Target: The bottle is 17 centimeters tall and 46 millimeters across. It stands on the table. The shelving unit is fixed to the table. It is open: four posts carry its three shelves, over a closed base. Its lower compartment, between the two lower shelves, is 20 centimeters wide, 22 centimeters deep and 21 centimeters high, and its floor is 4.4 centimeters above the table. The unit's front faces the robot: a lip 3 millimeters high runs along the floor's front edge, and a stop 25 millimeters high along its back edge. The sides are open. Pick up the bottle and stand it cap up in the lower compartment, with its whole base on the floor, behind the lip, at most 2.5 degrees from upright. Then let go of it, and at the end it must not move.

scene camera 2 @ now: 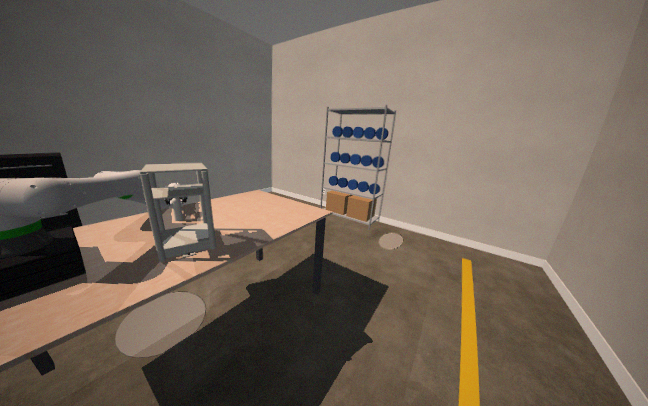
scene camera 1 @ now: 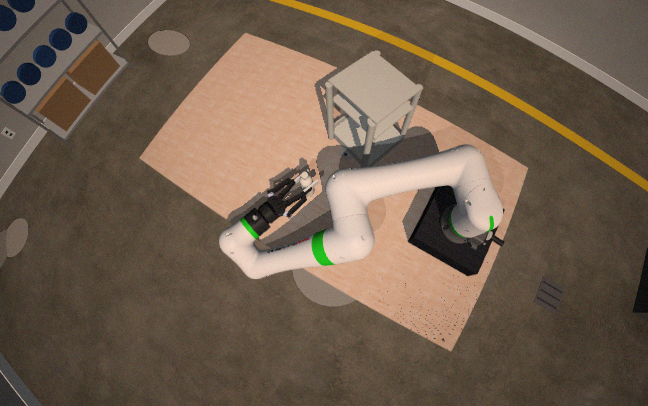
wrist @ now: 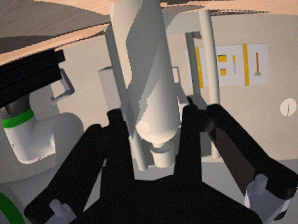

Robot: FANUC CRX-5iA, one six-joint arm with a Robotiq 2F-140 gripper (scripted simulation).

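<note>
Visible: a shelving unit and my gripper. The wrist view likewise shows the gripper.
</note>
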